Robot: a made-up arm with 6 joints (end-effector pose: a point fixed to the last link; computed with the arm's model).
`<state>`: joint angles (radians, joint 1 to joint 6).
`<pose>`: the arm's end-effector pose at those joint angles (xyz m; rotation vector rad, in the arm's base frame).
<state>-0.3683 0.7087 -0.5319 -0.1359 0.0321 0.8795</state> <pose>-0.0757 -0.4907 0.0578 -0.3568 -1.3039 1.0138</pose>
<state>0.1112 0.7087 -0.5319 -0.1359 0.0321 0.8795</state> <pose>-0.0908 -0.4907 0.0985 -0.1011 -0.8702 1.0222</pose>
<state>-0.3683 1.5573 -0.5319 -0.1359 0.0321 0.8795</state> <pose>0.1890 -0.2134 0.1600 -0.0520 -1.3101 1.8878</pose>
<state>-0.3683 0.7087 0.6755 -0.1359 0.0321 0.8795</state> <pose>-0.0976 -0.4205 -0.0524 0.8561 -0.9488 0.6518</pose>
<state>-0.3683 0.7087 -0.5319 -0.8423 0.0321 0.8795</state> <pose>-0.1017 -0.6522 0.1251 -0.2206 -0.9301 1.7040</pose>
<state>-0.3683 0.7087 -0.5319 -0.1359 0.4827 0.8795</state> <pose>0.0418 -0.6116 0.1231 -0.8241 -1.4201 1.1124</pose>
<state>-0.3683 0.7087 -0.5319 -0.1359 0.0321 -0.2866</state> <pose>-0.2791 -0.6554 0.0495 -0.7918 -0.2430 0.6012</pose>
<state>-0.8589 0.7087 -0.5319 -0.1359 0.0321 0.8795</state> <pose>-0.0427 -0.4907 0.0282 -0.6329 -1.7409 0.9583</pose>
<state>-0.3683 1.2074 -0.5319 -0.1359 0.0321 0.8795</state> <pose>0.1075 -0.3566 0.1286 -0.1892 -1.3290 1.5279</pose>
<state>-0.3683 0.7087 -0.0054 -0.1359 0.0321 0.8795</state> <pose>-0.0712 -0.4714 0.0004 0.1910 -1.1836 0.8807</pose>
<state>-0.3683 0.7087 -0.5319 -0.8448 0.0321 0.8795</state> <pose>-0.1016 -0.6527 0.1255 -0.2200 -0.9286 1.7063</pose>
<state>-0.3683 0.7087 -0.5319 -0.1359 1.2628 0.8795</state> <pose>0.1366 -0.7583 0.3763 -1.6852 -1.5147 1.2018</pose>
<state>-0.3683 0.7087 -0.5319 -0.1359 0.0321 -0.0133</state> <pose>-0.2204 -0.6340 0.0322 -0.7086 -0.4932 0.7095</pose>
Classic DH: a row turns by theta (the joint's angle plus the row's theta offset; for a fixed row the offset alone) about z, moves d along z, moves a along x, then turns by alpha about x. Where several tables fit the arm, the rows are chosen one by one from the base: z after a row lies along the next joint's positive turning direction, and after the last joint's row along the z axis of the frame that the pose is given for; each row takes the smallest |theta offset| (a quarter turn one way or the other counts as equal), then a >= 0, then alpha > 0; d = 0 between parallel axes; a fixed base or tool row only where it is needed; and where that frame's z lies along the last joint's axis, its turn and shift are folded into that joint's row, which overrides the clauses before.
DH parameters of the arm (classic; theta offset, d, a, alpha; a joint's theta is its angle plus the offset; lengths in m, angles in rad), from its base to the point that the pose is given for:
base (fixed): 0 0.109 0 -1.5708
joint 1: 0 -0.038 -0.254 1.5708
joint 2: -1.5708 -0.001 0.336 -1.5708
joint 3: 0 -0.029 0.303 -1.5708
joint 4: 0 -0.247 0.014 -1.5708
joint 5: -1.5708 0.195 0.092 -1.5708
joint 6: -1.5708 -0.255 0.117 1.5708
tool (fixed): 3.1416 -0.207 0 0

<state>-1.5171 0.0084 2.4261 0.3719 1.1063 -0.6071</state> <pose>0.0588 -0.1640 -0.5853 0.5597 -0.3805 1.1777</pose>
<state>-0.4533 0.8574 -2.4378 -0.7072 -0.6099 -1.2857</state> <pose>-0.6615 -0.2710 -0.2223 -1.7707 0.5229 -1.1354</pose>
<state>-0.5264 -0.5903 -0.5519 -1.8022 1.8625 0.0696</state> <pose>-0.4422 -0.8630 0.2467 -2.1239 -1.0424 0.9593</pose>
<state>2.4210 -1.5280 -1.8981 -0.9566 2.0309 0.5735</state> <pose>0.5498 -0.2478 -0.2113 -1.3222 -0.9801 -1.6587</pose>
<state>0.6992 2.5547 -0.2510 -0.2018 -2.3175 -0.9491</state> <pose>0.7672 0.2905 0.2715 -0.2180 -1.5758 -1.2157</pose>
